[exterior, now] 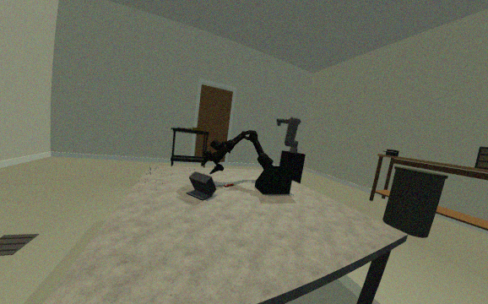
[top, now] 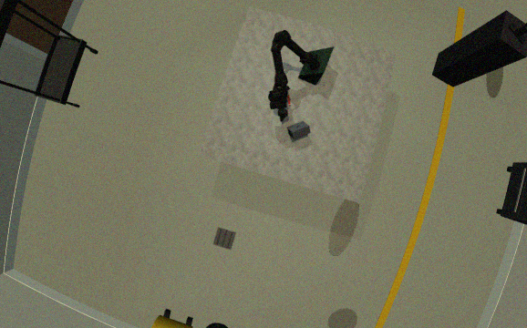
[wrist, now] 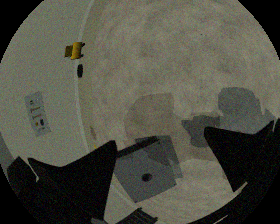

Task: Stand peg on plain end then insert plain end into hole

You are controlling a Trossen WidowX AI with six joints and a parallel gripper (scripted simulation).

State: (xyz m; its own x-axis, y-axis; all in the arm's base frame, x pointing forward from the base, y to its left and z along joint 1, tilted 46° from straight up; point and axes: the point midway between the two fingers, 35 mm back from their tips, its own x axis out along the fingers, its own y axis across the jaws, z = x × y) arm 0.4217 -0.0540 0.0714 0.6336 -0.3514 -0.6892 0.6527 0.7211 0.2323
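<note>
The red peg is 16 cm behind my gripper tip, 10 cm below it and 1 cm to the left of it. Also, from my gripper tip: sloped grey panel (15 cm to the left, 4 cm below, 2 cm ahead).
</note>
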